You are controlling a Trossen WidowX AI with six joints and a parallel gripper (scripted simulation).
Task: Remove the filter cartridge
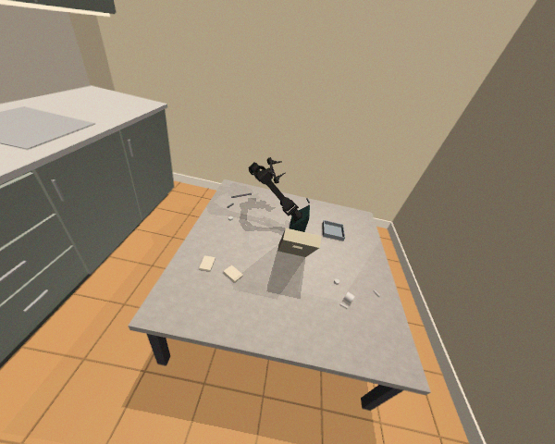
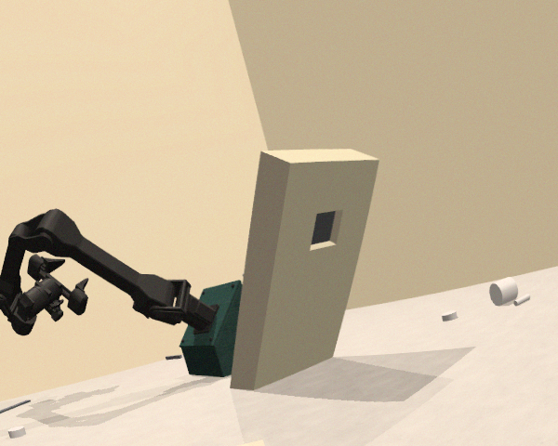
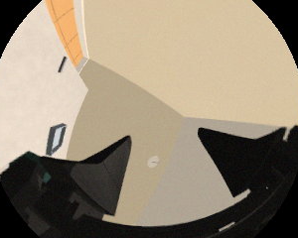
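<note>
The round grey filter cartridge lies 670 mm ahead of my gripper tip, 150 mm to the left of it and 60 mm below it. From my gripper tip the other things lie so: dark tray: 450 mm to the left, 290 mm below, 260 mm ahead; service panel: 630 mm ahead, 160 mm to the left, 130 mm below.
</note>
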